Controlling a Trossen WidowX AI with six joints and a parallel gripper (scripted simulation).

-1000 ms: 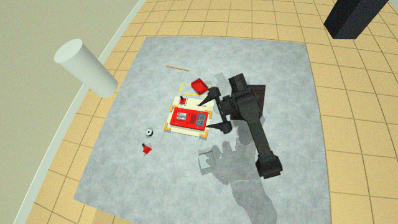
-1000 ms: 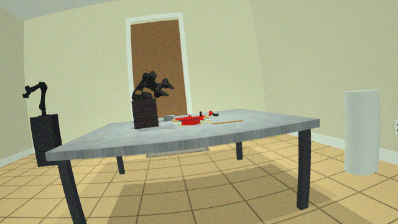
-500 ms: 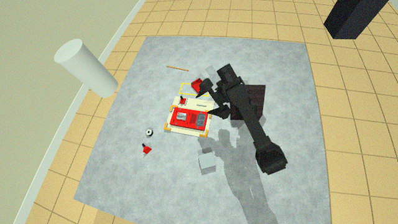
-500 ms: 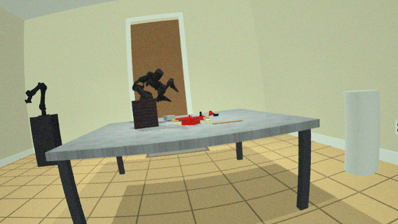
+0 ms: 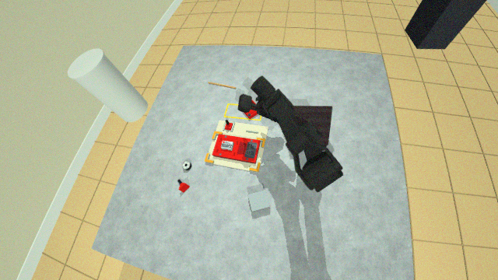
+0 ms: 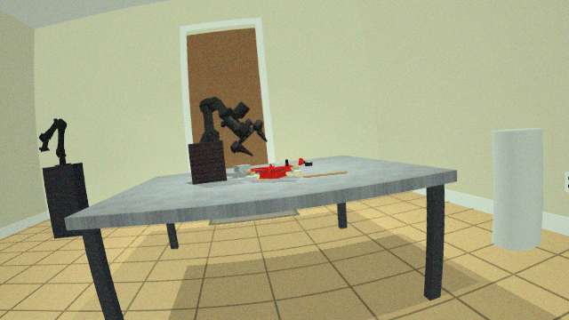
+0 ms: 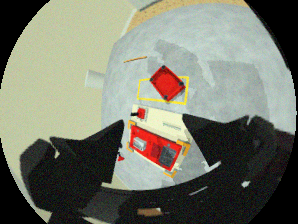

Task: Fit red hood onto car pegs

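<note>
The red hood lies 20 mm ahead of my gripper tip, 100 mm to the right of it and 110 mm below it. The rest, counted from my gripper tip: wheel 300 mm ahead, 200 mm to the left, 120 mm below; then thin wooden stick 180 mm ahead, 270 mm to the right, 120 mm below; then engine block 110 mm ahead, 120 mm to the left, 100 mm below.
</note>
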